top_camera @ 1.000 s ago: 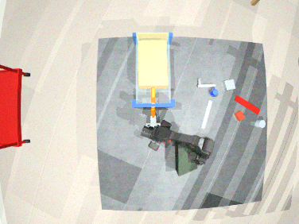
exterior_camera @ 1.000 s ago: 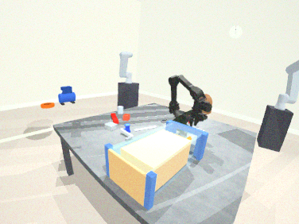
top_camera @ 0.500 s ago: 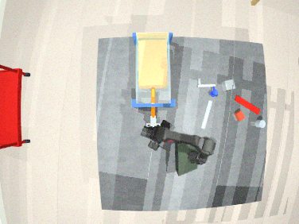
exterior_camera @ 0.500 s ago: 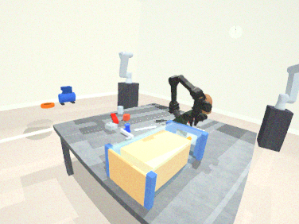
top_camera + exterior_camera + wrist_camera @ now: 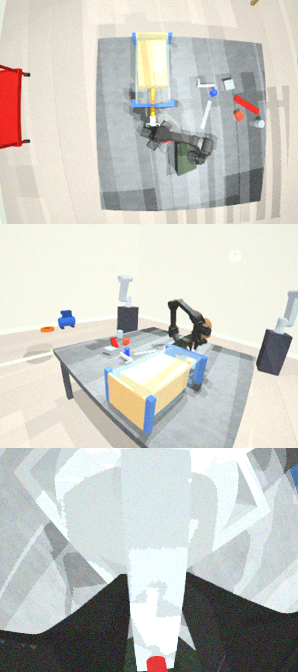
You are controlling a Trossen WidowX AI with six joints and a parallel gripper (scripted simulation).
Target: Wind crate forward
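My gripper tip is now 2 cm below the winch handle with red grip, 1 cm to the left of it and 1 cm past it. From my gripper tip the other things lie so: blue frame: 19 cm ahead, 2 cm above, 1 cm to the left; white bar: 35 cm to the right, 9 cm below, 7 cm ahead; white winch: 6 cm below, 3 cm to the left, 2 cm ahead.
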